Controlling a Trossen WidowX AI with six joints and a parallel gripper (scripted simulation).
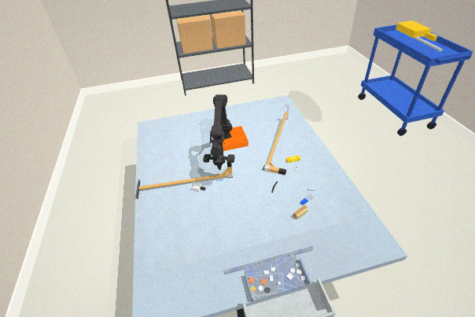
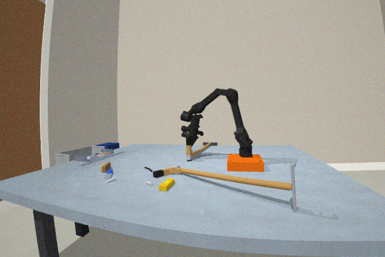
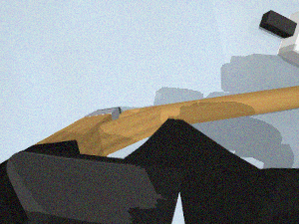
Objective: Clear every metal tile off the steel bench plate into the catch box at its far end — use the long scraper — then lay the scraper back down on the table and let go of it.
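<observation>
Right now the scraper is 210 mm to the right of my gripper tip, 70 mm behind it and 20 mm below it. Round my gripper tip: white-and-black piece: 150 mm to the right, 70 mm below, 10 mm ahead; then yellow block: 490 mm to the left, 90 mm ahead, 70 mm below; then black curved strip: 260 mm to the left, 220 mm ahead, 80 mm below.
</observation>
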